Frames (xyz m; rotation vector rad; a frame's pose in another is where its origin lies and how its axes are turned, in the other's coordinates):
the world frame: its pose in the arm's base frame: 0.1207 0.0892 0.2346 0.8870 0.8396 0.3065
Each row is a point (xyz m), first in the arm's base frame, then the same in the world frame.
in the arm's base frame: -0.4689 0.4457 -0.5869
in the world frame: 0.2388 -0.4795 -0.9288
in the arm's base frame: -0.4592 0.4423 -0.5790
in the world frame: 0.2391 -0.4745 -0.9168
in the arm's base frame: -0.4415 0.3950 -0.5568
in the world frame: 0.2128 -0.4845 -0.8694
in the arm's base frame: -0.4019 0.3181 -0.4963
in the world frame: 0.1645 -0.4807 -0.7756
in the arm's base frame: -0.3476 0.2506 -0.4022
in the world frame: 0.1137 -0.4434 -0.6643
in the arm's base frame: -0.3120 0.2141 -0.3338
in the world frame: 0.0812 -0.4090 -0.5933
